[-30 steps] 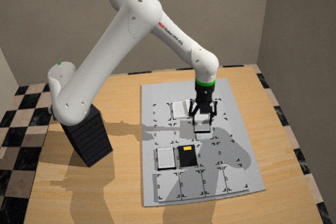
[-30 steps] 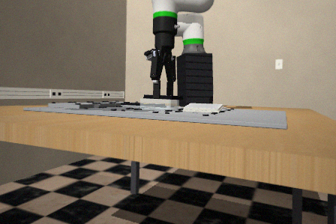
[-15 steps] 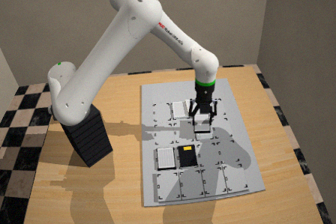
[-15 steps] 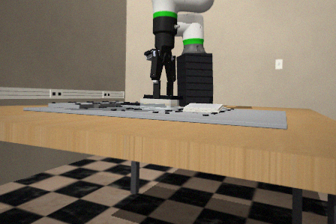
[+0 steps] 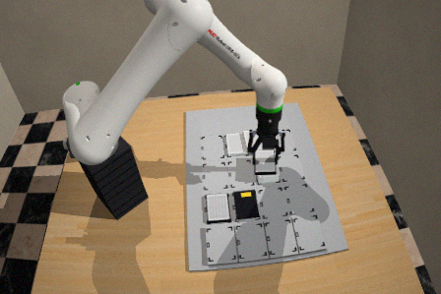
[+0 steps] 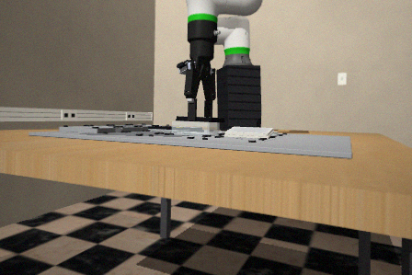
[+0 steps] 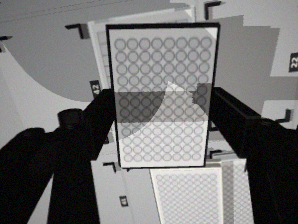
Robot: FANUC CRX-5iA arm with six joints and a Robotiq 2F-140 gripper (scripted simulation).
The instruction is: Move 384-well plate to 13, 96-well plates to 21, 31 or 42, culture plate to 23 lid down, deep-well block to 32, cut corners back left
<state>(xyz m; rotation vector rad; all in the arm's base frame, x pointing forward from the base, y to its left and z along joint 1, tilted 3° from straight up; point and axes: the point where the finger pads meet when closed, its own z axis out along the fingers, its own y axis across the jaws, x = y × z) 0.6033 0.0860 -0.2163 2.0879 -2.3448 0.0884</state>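
The white plate is 10 mm ahead of my hand, 10 mm to the right of it and 50 mm below it. The rest, counted from my hand: white 384-well plate (100 mm behind, 150 mm to the left, 60 mm below).
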